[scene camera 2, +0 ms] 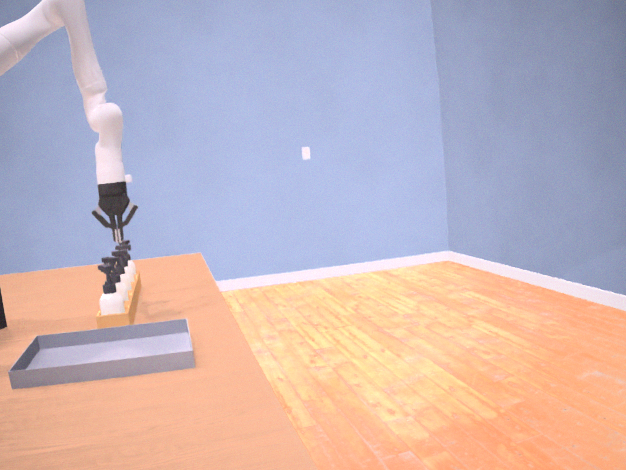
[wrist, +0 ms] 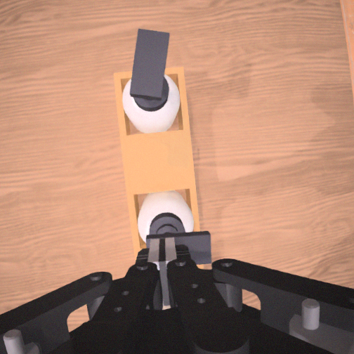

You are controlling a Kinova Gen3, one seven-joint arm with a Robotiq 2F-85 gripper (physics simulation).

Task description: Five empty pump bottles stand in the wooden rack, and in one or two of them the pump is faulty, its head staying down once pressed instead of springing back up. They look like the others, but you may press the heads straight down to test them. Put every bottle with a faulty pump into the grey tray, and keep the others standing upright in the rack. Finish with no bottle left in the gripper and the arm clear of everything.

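Places are measured from the arm's base along level axes (x ahead, y left, z up), in metres.
Where they show: gripper, fingertip midpoint: [scene camera 2: 119, 242].
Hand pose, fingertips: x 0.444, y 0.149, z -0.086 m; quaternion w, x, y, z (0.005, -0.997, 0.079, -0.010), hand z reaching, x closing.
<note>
Each offset is from my fingertips to the top centre of the thing. Level surfaces: height alone.
The wooden rack {dx -0.014, dy -0.112, dz -0.103 m} [scene camera 2: 113, 320] [wrist: 159, 162] holds a row of white pump bottles with dark heads. The nearest bottle {dx -0.047, dy -0.330, dz -0.008 m} [scene camera 2: 112, 303] in the scene view stands upright at the tray end. In the wrist view, one bottle [wrist: 152, 119] stands in the upper slot with its flat head [wrist: 151, 62] pointing up the frame. Another bottle [wrist: 164, 206] stands in the lower slot, its head [wrist: 199, 247] partly behind the fingertips. My gripper [scene camera 2: 118, 239] [wrist: 163, 253] is shut and empty, pointing down at that head; whether they touch is unclear. The grey tray {dx -0.071, dy -0.497, dz -0.118 m} [scene camera 2: 106, 368] holds no bottle.
The tray stands close to the near end of the rack, on the wooden table {dz -0.148 m} [scene camera 2: 151, 419]. The table's right edge runs beside tray and rack. A dark object [scene camera 2: 2, 308] shows at the left edge of the scene view. The blue wall [scene camera 2: 252, 101] stands behind.
</note>
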